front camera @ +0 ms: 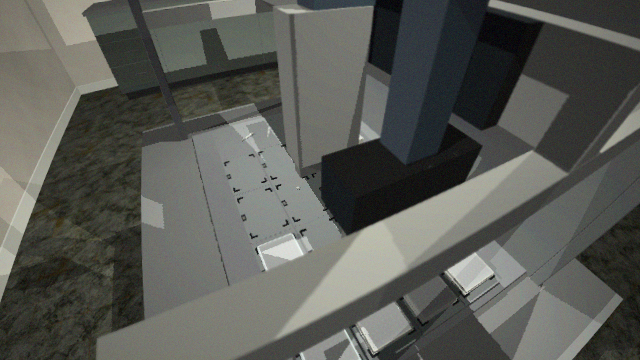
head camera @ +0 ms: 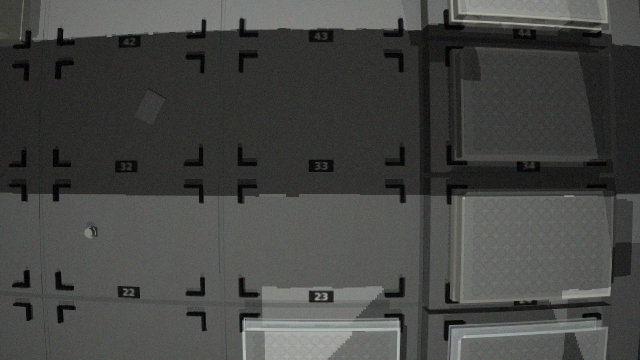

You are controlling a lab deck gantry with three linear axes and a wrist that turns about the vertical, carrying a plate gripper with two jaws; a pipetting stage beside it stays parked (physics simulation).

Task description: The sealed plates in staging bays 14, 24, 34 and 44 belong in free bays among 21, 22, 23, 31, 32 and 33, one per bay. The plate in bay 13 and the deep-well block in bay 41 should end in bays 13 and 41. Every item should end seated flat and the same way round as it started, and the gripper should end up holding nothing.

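Seen in the pictures: robot's base, origin of the base link: (front camera: 225, 163).
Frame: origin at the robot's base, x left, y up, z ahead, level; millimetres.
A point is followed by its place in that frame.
Sealed plates lie in bay 14 (front camera: 332, 350) {x 50, y 29, z 585 mm} (head camera: 530, 347) {x 72, y 29, z 552 mm}, bay 24 (front camera: 385, 327) {x 147, y 29, z 595 mm} (head camera: 532, 245) {x 151, y 29, z 549 mm}, bay 34 (front camera: 431, 300) {x 250, y 29, z 597 mm} (head camera: 530, 105) {x 255, y 29, z 548 mm} and bay 44 (front camera: 470, 272) {x 360, y 29, z 593 mm} (head camera: 530, 6) {x 332, y 29, z 551 mm}. The bay 44 and 14 plates are cut off in the head view. The clear-edged plate in bay 13 (front camera: 282, 252) {x 46, y 14, z 368 mm} (head camera: 300, 345) {x 70, y 14, z 376 mm} is partly visible. An edge of the pale deep-well block (head camera: 10, 20) {x 336, y 15, z 126 mm} shows at bay 41. Bays 22, 23, 32 and 33 hold no plate. My gripper's black housing (front camera: 410, 185) {x 138, y 340, z 552 mm} is above the deck in the front view; the front beam hides its jaws and anything between them.
A small round knob (front camera: 298, 188) {x 156, y 3, z 198 mm} (head camera: 90, 231) {x 156, y 4, z 197 mm} stands in bay 22. A small tilted rectangle (head camera: 150, 107) {x 260, y 1, z 250 mm} lies in bay 32. A thick pale beam (front camera: 450, 205) {x 96, y 400, z 616 mm} crosses the front view. A tall pale panel (front camera: 327, 85) stands behind the gripper housing. Black corner brackets mark the bays.
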